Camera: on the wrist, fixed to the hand. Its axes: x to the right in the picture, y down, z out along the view.
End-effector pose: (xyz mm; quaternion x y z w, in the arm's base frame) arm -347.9 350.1 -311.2 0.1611 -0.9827 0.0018 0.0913
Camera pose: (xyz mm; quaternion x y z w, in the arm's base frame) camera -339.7 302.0 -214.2 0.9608 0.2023 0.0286 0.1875
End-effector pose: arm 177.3 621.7 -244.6 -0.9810 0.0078 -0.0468 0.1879
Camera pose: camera 193.1 628.3 -137.3 0.0446 -0.9216 -0.3842 0.0321
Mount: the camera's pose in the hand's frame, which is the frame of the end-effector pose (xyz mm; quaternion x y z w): 25.0 -45.7 -95.3 -0.0860 -0.2056 0.9745 0.0269
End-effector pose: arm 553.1 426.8 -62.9 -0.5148 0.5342 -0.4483 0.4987
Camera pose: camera 463.7 395.5 -9.7 0.3717 0.4520 0.6257 0.5158
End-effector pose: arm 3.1 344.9 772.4 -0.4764 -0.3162 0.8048 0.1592
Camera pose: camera 71.3 427.1 753.0 0.1692 -0.3538 -0.2475 0.8860
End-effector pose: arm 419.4 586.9 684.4 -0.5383 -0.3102 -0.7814 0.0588
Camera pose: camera 312.9 577.3 665.3 -0.4825 0.5713 0.1203 0.6530
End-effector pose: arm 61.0 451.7 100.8 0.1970 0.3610 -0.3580 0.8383
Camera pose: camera -5.1 465.9 15.8 0.2114 -0.3238 0.7978 0.4626
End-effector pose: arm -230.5 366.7 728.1 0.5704 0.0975 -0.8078 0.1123
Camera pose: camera -166.2 435.8 674.4 -0.0654 -0.5068 -0.0212 0.8593
